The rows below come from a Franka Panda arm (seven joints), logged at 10 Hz.
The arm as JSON. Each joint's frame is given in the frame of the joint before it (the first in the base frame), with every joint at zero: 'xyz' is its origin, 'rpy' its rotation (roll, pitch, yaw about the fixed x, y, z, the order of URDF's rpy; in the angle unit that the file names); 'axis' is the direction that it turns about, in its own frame. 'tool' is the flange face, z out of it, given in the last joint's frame.
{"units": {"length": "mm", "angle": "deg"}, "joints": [
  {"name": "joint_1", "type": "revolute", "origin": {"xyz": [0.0, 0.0, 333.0], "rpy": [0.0, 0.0, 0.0]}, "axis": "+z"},
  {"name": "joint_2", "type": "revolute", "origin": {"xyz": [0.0, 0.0, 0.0], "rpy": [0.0, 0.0, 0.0]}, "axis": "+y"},
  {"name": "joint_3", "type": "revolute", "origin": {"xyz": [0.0, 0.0, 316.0], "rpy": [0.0, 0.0, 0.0]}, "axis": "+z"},
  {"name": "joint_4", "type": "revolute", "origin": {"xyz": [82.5, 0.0, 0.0], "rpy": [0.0, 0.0, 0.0]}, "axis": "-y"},
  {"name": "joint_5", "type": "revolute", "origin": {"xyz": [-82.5, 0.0, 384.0], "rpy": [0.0, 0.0, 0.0]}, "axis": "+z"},
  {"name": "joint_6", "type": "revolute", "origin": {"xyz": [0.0, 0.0, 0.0], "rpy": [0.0, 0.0, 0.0]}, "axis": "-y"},
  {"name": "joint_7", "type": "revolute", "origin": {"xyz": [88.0, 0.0, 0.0], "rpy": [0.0, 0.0, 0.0]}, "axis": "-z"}
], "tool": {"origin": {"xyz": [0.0, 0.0, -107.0], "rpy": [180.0, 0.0, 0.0]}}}
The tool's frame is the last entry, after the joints.
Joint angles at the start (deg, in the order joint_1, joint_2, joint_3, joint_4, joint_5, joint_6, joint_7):
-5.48 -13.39 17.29 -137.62 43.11 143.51 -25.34
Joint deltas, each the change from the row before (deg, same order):
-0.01 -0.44 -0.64 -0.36 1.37 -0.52 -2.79
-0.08 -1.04 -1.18 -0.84 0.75 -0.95 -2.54
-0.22 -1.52 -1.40 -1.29 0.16 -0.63 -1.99
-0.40 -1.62 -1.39 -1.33 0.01 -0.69 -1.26
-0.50 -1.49 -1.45 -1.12 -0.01 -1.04 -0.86
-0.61 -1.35 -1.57 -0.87 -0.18 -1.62 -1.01
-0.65 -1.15 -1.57 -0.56 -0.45 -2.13 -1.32
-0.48 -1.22 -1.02 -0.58 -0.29 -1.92 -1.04
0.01 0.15 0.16 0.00 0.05 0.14 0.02
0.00 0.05 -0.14 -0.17 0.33 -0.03 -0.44
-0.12 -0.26 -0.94 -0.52 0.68 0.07 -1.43
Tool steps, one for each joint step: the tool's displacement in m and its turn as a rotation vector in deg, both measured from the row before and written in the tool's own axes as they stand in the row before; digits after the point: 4 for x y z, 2 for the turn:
-0.0017 0.0045 -0.0029 0.75 0.25 -1.17
-0.0041 0.0081 -0.0064 0.39 0.11 -0.97
-0.0060 0.0105 -0.0093 -0.24 0.40 -0.60
-0.0066 0.0111 -0.0101 -0.31 0.43 0.14
-0.0062 0.0113 -0.0101 -0.07 0.29 0.63
-0.0059 0.0116 -0.0101 0.23 -0.02 0.51
-0.0053 0.0107 -0.0097 0.49 -0.39 -0.02
-0.0054 0.0053 -0.0077 0.60 -0.41 -0.28
0.0001 -0.0004 0.0014 -0.02 -0.08 -0.02
-0.0012 0.0015 0.0008 0.22 0.01 0.02
-0.0033 0.0074 -0.0030 0.25 0.66 0.08

